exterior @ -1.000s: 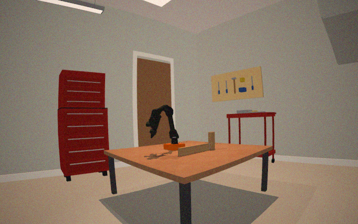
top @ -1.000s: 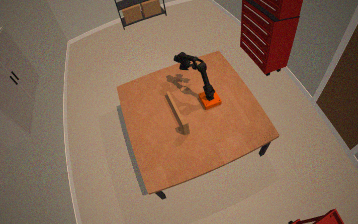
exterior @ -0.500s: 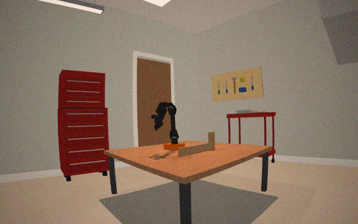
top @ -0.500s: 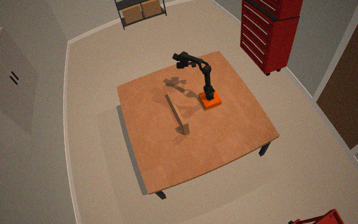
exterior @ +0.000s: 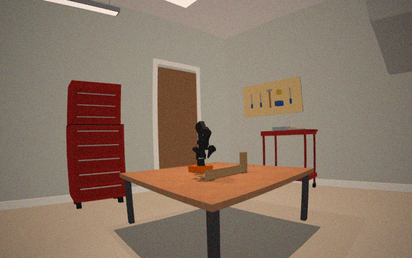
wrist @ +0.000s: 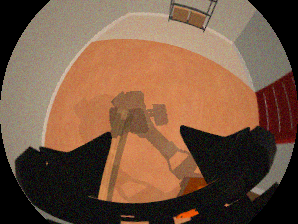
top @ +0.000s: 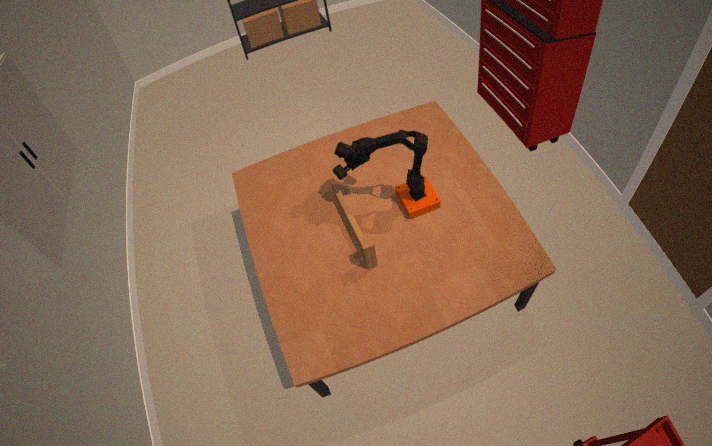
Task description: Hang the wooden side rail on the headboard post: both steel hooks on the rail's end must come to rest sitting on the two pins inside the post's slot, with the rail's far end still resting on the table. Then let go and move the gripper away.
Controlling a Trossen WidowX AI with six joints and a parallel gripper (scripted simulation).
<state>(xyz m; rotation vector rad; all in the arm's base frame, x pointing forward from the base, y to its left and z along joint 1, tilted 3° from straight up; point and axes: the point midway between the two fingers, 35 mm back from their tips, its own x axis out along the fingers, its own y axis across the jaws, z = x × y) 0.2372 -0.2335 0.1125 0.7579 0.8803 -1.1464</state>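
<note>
Now: the headboard post 12 cm ahead of my gripper tip, 41 cm to the left of it and 8 cm below it.
</note>
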